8 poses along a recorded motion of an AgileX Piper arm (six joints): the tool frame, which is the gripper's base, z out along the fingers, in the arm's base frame.
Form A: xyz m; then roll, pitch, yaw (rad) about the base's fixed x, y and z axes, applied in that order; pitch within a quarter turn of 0, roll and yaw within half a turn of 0.
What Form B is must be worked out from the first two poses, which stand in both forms.
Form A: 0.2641 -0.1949 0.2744 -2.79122 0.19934 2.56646
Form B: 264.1 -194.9 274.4 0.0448 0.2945 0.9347 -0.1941
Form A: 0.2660 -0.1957 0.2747 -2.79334 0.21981 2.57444
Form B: 266.0 -195.7 274.7 0.0555 0.2921 0.9345 -0.1955
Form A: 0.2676 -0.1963 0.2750 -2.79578 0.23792 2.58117
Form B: 267.6 -196.3 275.0 0.0651 0.2901 0.9343 -0.1965
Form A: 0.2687 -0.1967 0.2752 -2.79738 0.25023 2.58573
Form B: 268.7 -196.7 275.2 0.0716 0.2888 0.9341 -0.1971
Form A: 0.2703 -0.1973 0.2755 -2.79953 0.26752 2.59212
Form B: 270.3 -197.3 275.5 0.0807 0.2868 0.9338 -0.1980
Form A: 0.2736 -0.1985 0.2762 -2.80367 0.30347 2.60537
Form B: 273.6 -198.5 276.2 0.0996 0.2826 0.9329 -0.1998
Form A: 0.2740 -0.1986 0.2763 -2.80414 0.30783 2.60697
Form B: 274.0 -198.6 276.3 0.1019 0.2821 0.9327 -0.2000
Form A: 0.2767 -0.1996 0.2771 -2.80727 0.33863 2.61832
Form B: 276.7 -199.6 277.1 0.1181 0.2785 0.9316 -0.2014
